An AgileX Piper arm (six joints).
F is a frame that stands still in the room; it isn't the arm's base.
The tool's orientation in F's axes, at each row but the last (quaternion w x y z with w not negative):
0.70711 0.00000 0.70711 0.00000
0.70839 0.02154 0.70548 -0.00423
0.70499 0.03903 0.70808 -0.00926
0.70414 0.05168 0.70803 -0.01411
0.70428 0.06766 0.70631 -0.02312
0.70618 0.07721 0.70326 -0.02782
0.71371 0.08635 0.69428 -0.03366
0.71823 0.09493 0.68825 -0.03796
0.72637 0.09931 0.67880 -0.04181
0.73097 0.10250 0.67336 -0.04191
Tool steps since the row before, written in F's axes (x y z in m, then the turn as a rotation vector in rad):
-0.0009 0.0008 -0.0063 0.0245 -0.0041 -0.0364
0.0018 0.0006 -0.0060 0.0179 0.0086 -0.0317
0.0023 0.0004 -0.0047 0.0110 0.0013 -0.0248
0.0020 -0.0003 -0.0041 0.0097 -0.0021 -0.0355
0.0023 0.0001 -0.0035 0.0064 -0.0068 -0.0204
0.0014 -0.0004 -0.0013 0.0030 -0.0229 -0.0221
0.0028 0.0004 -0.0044 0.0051 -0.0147 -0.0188
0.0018 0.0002 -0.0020 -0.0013 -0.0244 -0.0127
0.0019 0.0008 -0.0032 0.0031 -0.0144 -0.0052
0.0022 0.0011 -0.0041 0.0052 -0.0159 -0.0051
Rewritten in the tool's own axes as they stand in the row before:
0.0063 0.0008 -0.0009 0.0364 -0.0041 0.0245
0.0060 0.0005 0.0018 0.0320 0.0085 0.0175
0.0047 0.0004 0.0023 0.0248 0.0010 0.0110
0.0041 -0.0003 0.0021 0.0353 -0.0031 0.0101
0.0035 0.0002 0.0023 0.0199 -0.0072 0.0074
0.0013 -0.0003 0.0014 0.0205 -0.0237 0.0064
0.0045 0.0005 0.0026 0.0179 -0.0150 0.0071
0.0021 0.0004 0.0017 0.0107 -0.0252 0.0029
0.0034 0.0009 0.0015 0.0043 -0.0139 0.0056
0.0044 0.0011 0.0016 0.0043 -0.0150 0.0080

